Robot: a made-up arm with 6 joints. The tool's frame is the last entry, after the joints.
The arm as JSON. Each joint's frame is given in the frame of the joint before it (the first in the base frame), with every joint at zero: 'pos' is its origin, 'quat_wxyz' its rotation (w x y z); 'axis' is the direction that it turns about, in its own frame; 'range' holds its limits. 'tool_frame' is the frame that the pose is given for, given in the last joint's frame.
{
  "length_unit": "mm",
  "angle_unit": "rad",
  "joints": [
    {
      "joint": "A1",
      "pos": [
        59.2,
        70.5,
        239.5
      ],
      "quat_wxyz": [
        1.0,
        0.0,
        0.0,
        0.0
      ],
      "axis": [
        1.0,
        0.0,
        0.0
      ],
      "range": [
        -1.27,
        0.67
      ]
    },
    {
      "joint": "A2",
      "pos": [
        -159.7,
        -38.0,
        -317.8
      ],
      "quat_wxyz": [
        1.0,
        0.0,
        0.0,
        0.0
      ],
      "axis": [
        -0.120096,
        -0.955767,
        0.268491
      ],
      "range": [
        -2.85,
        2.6
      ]
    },
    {
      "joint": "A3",
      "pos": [
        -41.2,
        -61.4,
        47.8
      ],
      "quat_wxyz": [
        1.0,
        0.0,
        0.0,
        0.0
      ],
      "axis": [
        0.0,
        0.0,
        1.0
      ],
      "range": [
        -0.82,
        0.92
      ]
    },
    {
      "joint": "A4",
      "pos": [
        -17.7,
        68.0,
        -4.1
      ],
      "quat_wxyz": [
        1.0,
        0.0,
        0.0,
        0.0
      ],
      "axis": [
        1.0,
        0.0,
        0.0
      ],
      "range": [
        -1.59,
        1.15
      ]
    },
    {
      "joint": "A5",
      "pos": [
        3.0,
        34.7,
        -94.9
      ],
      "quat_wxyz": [
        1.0,
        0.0,
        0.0,
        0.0
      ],
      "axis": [
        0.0,
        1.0,
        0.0
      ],
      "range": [
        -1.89,
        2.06
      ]
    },
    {
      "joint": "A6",
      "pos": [
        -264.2,
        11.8,
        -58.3
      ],
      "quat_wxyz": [
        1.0,
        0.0,
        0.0,
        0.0
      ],
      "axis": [
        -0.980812,
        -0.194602,
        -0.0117
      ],
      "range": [
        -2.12,
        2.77
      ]
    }
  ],
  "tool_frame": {
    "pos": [
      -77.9,
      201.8,
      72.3
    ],
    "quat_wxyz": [
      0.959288,
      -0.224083,
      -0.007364,
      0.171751
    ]
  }
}
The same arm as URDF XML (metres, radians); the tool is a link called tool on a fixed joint. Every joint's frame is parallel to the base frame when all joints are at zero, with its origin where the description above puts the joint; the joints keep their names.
<robot name="arm">
<joint name="tool_fixed" type="fixed"><parent link="link6"/><child link="tool"/><origin xyz="-0.0779 0.2018 0.0723" rpy="-0.4482 0.0629 0.34"/></joint>
<joint name="A6" type="revolute"><parent link="link5"/><child link="link6"/><origin xyz="-0.2642 0.0118 -0.0583"/><axis xyz="-0.980812 -0.194602 -0.0117"/><limit lower="-2.12" upper="2.77"/></joint>
<joint name="A5" type="revolute"><parent link="link4"/><child link="link5"/><origin xyz="0.003 0.0347 -0.0949"/><axis xyz="0 1 0"/><limit lower="-1.89" upper="2.06"/></joint>
<joint name="A4" type="revolute"><parent link="link3"/><child link="link4"/><origin xyz="-0.0177 0.068 -0.0041"/><axis xyz="1 0 0"/><limit lower="-1.59" upper="1.15"/></joint>
<joint name="A3" type="revolute"><parent link="link2"/><child link="link3"/><origin xyz="-0.0412 -0.0614 0.0478"/><axis xyz="0 0 1"/><limit lower="-0.82" upper="0.92"/></joint>
<joint name="A2" type="revolute"><parent link="link1"/><child link="link2"/><origin xyz="-0.1597 -0.038 -0.3178"/><axis xyz="-0.120096 -0.955767 0.268491"/><limit lower="-2.85" upper="2.6"/></joint>
<joint name="A1" type="revolute"><parent link="base_link"/><child link="link1"/><origin xyz="0.0592 0.0705 0.2395"/><axis xyz="1 0 0"/><limit lower="-1.27" upper="0.67"/></joint>
<link name="base_link"/>
<link name="link1"/>
<link name="link2"/>
<link name="link3"/>
<link name="link4"/>
<link name="link5"/>
<link name="link6"/>
<link name="tool"/>
</robot>

